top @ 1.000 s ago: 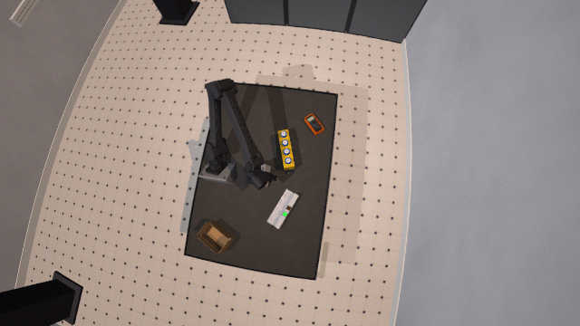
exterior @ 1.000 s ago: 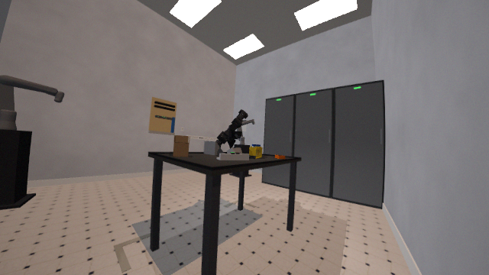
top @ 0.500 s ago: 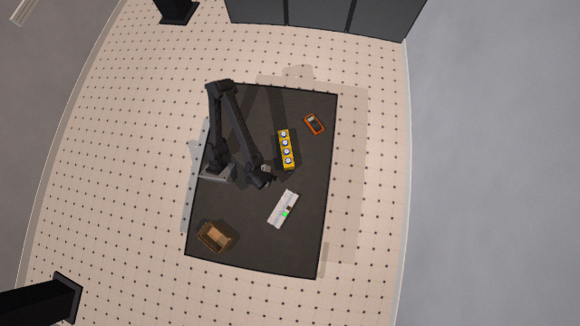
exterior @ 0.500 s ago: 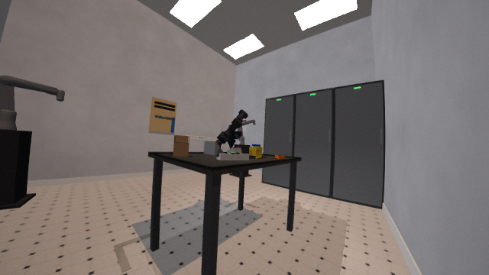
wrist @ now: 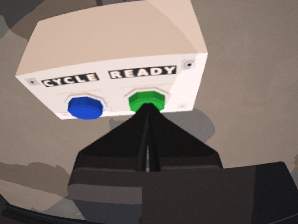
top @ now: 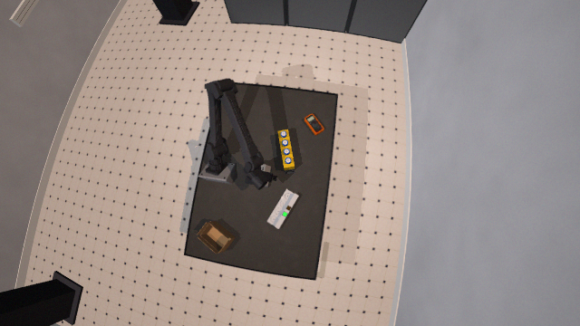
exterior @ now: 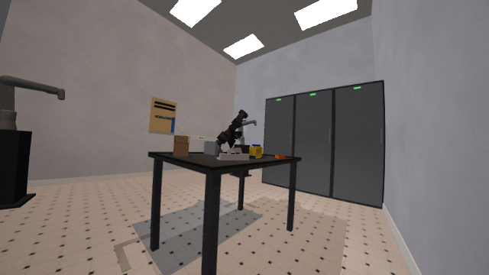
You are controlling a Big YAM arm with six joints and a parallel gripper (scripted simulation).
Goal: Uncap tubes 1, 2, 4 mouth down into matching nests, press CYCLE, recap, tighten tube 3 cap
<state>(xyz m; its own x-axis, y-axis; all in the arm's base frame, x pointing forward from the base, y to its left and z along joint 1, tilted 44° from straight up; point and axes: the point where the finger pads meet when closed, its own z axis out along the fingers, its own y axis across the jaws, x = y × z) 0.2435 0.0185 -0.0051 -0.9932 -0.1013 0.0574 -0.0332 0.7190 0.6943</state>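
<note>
Right now the green key is 1 cm below my hand. The rest, counted from my hand: blue key: 5 cm to the left, 1 cm below; then grey key housing: 3 cm to the left, 3 cm below, 2 cm ahead; then cardboard box: 38 cm to the right, 12 cm behind, 2 cm below.
</note>
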